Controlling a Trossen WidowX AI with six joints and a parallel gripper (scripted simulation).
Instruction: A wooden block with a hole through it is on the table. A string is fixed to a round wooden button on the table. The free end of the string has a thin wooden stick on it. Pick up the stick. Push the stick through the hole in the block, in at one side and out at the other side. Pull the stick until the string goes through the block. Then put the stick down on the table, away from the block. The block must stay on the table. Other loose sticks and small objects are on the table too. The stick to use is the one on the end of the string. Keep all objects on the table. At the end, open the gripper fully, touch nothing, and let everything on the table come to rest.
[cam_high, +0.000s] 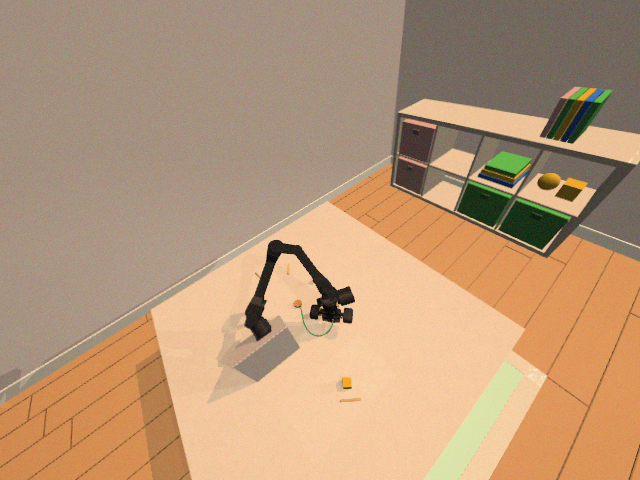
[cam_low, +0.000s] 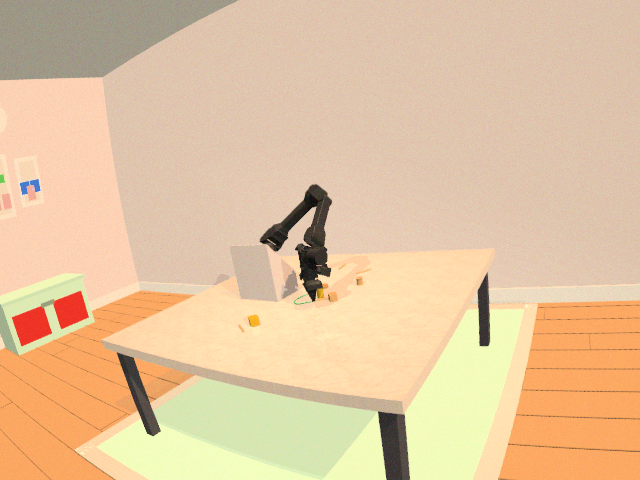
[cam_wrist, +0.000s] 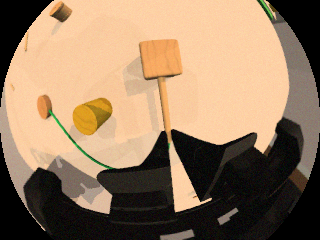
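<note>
Now: the wooden block 50 mm to the left of my gripper tip and 50 mm ahead of it. Also, from my gripper tip: thin wooden stick 10 mm to the left, 10 mm ahead; then round wooden button 190 mm to the left, 80 mm behind, 10 mm below; then yellow cylinder 80 mm to the left, 20 mm behind, 10 mm above.
</note>
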